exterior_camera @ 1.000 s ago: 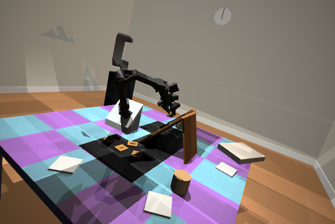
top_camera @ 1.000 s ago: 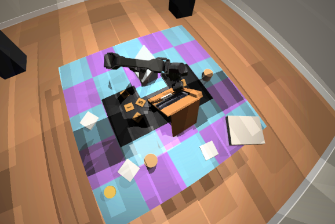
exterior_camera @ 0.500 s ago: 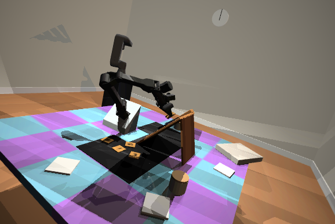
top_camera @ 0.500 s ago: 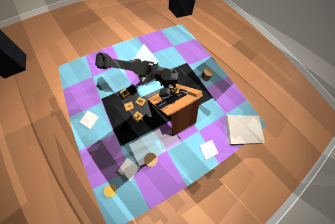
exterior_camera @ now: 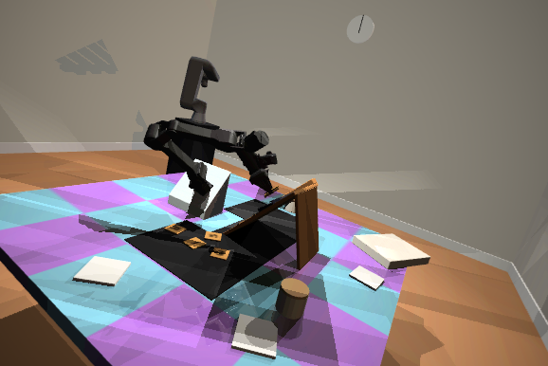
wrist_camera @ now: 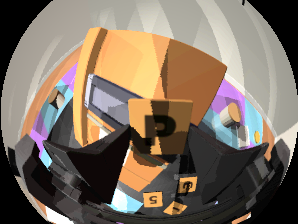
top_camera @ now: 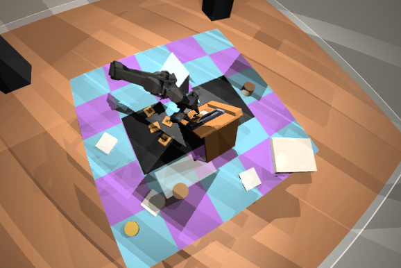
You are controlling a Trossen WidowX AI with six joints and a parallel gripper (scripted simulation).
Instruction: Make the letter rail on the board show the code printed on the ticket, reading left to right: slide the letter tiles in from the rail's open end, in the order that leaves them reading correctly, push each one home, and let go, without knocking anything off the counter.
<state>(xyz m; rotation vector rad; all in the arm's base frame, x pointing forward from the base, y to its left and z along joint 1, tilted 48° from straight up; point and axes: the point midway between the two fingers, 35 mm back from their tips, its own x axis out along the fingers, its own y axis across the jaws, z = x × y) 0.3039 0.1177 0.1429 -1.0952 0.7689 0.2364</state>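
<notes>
Now: the white ticket 60 mm behind my gripper tip, 70 mm to the left of it and 120 mm below it. Also, from my gripper tip: black mat (150 mm behind, 20 mm to the left, 220 mm below); letter tile (140 mm behind, 200 mm to the right, 220 mm below); orange letter tile marked p (right at my gripper tip).
</notes>
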